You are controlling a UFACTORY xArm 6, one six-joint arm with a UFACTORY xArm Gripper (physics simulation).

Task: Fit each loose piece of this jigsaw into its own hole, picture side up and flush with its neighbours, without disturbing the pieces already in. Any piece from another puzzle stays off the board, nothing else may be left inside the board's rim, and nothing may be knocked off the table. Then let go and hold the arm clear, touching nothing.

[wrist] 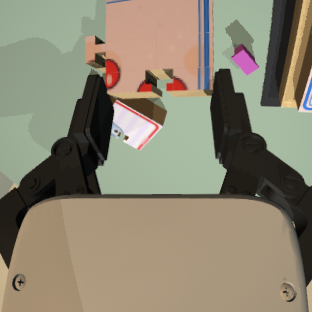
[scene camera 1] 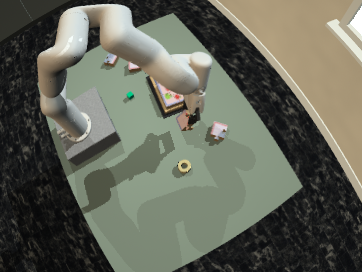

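My gripper [scene camera 1: 194, 118] [wrist: 159, 89] is shut on a large pink jigsaw piece [scene camera 1: 184, 120] [wrist: 152, 45] with blue border lines and parts of red fruit. It holds the piece off the puzzle board [scene camera 1: 161, 106] [wrist: 271, 60], above the table beside it. In the scene view the arm hides part of the board and its picture. A red-bordered piece [scene camera 1: 218, 130] [wrist: 137, 125] lies on the table; in the wrist view it shows below the held piece, partly covered by it. Two more loose pieces, one bluish [scene camera 1: 111, 59] and one pinkish [scene camera 1: 134, 66], lie beyond the board.
A yellow ring [scene camera 1: 184, 166] lies on the table toward the front. A small green cube [scene camera 1: 130, 95] lies between the grey arm base [scene camera 1: 95, 120] and the board. A small magenta block [wrist: 245, 60] lies near the board's rim in the wrist view.
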